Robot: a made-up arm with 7 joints. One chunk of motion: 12 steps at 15 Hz.
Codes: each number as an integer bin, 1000 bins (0 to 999) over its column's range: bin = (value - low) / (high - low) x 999, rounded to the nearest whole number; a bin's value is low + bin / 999 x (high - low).
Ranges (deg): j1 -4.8..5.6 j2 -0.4..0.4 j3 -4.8..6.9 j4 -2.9..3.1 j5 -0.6..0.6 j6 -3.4..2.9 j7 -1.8..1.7
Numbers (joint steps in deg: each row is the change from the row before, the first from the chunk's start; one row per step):
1: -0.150 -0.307 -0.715 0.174 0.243 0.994 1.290
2: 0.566 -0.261 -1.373 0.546 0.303 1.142 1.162
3: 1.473 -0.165 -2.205 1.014 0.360 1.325 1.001
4: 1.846 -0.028 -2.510 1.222 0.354 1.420 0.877
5: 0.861 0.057 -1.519 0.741 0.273 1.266 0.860
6: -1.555 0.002 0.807 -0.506 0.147 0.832 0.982
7: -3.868 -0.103 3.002 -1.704 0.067 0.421 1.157
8: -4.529 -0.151 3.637 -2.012 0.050 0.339 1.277
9: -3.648 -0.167 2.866 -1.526 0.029 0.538 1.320
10: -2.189 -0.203 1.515 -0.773 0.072 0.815 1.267
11: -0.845 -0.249 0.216 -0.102 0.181 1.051 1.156
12: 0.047 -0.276 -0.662 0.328 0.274 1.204 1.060
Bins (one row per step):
1: 447 116 349 512 702 697 882
2: 515 174 293 574 752 720 845
3: 603 293 222 652 799 749 799
4: 638 465 196 686 794 764 764
5: 544 571 280 606 727 740 759
6: 312 502 479 399 622 671 794
7: 90 371 666 199 555 606 844
8: 26 311 720 148 541 593 878
9: 111 291 655 229 524 624 891
10: 251 246 539 354 559 668 875
11: 380 189 428 466 650 706 844
12: 466 155 353 537 728 730 816

